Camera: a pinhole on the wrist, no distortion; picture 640 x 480 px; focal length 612.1 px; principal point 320.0 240.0 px. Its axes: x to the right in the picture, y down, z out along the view. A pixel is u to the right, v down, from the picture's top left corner.
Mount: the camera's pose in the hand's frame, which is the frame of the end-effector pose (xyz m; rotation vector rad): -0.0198 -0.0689 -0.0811 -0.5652 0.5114 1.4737
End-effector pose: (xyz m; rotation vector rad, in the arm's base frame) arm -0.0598 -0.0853 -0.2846 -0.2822 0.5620 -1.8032
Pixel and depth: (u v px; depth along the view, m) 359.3 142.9 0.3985
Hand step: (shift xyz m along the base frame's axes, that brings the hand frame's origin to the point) 0.2573 -0.1269 0.0744
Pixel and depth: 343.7 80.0 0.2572
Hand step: 0.1245 -0.0881 0.0414
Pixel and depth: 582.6 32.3 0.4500
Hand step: 0.3329 -0.2369 -0.0701
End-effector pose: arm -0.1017 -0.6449 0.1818 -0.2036 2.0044 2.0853
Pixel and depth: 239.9 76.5 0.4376
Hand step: -0.1061 0.2980 0.1499
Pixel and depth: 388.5 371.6 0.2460
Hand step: 0.0505 0.0793 0.1305
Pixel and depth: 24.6 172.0 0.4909
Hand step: -0.0006 0.4479 0.0762
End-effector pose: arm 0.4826 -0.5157 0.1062 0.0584 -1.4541 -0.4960
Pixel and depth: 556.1 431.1 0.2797
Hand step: -0.0075 0.2290 -0.0291
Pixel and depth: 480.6 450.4 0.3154
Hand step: -0.0480 0.2514 -0.0434
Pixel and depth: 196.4 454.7 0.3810
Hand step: -0.2170 0.2293 -0.0807
